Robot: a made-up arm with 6 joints.
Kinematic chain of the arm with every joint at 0, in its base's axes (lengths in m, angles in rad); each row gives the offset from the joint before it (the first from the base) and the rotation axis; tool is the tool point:
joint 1: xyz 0 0 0.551 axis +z
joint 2: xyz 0 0 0 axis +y
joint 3: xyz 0 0 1.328 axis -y
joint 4: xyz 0 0 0 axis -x
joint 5: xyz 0.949 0 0 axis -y
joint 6: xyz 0 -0.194 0 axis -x
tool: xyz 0 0 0
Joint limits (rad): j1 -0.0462..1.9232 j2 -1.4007..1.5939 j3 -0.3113..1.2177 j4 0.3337..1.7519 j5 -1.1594..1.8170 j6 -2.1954..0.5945
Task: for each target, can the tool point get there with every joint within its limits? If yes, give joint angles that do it. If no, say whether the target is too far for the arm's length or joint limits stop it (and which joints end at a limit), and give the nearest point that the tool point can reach.
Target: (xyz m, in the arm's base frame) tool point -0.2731 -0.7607 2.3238
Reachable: yes | joints 1.1943 -0.8941 0.2396 1.4379 -0.2180 -0.1964
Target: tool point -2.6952 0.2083 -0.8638
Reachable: no: too far | nearest point -2.2250 0.1105 1.0820 | short by 2.004 m
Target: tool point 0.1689 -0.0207 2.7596
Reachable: yes | joints 1.3987 -0.2101 0.9584 0.5028 -0.8171 -1.7081
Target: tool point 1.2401 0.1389 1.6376
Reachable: yes | joints 0.2205 0.2308 -0.1310 0.7964 0.6075 -1.8911
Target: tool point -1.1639 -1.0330 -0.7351
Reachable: no: joint limits stop it (at a limit: joint 2, joint 3) | nearest point -1.6662 -1.4788 1.0819 | short by 1.937 m
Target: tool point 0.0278 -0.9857 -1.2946
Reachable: no: joint limits stop it (at a limit: joint 1, joint 2, joint 3, joint 4) | nearest point 1.0666 -0.2328 -0.3970 | short by 1.566 m
